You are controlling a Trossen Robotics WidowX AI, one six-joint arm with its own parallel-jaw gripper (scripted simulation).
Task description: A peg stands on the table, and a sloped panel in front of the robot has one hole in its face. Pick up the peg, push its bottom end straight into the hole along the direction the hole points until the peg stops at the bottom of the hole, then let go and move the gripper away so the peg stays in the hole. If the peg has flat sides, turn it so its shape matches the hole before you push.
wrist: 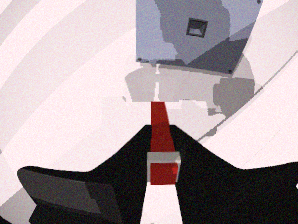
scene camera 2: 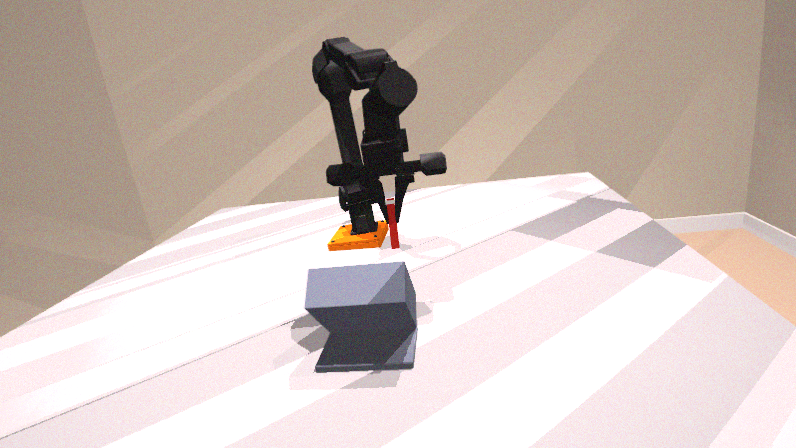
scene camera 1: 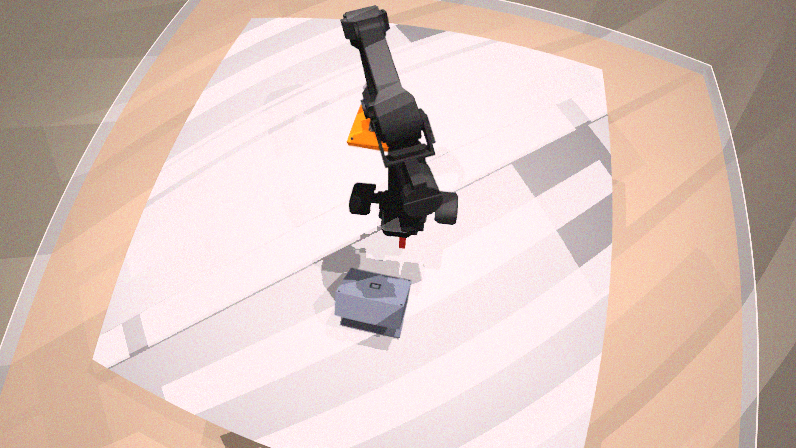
Labels:
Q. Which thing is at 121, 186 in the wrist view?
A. My gripper.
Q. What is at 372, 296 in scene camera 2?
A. A sloped panel.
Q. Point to a flat foot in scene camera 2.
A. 382, 349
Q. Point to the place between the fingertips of my gripper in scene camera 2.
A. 392, 223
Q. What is my gripper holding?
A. A red peg.

